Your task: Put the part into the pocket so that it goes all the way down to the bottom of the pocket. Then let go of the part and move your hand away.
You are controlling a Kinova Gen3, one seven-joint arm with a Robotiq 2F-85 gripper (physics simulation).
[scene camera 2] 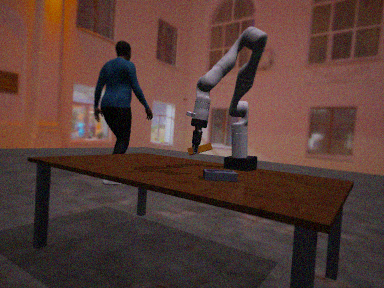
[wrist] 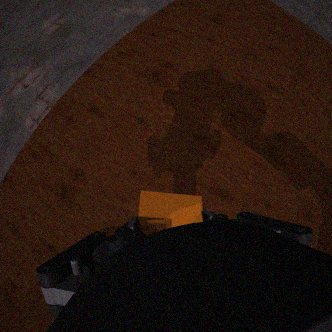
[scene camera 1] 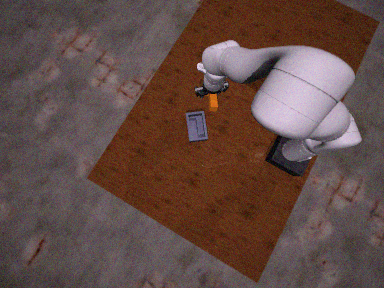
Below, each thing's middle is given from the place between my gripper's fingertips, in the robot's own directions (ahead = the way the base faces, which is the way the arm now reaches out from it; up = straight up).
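There is the orange L-shaped part (wrist: 173, 209), and measured from my hand it sits 2 cm to the left of it, 2 cm above it and 1 cm behind it.
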